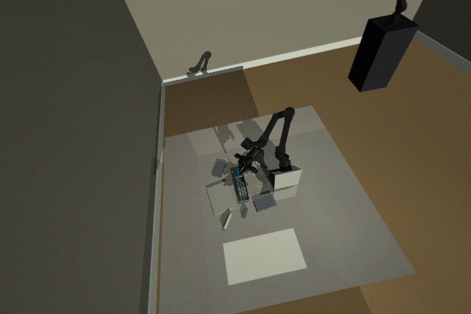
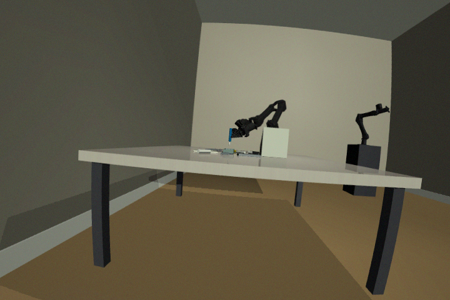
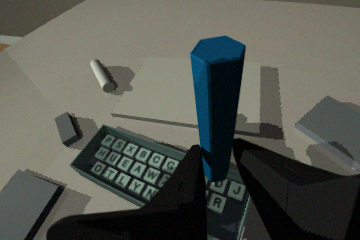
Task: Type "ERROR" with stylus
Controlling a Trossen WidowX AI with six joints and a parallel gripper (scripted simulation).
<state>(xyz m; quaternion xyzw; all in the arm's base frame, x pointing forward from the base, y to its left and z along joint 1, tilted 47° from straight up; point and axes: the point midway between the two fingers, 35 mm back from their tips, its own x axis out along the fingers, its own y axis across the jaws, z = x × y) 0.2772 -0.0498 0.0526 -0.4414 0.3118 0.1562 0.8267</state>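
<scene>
Now: gripper tip 130 mm past the grey block, 190 mm to the right of it and 100 mm above it. Also, from my gripper tip: blue stylus: 20 mm below; then notepad: 150 mm ahead, 100 mm to the left, 100 mm below.
</scene>
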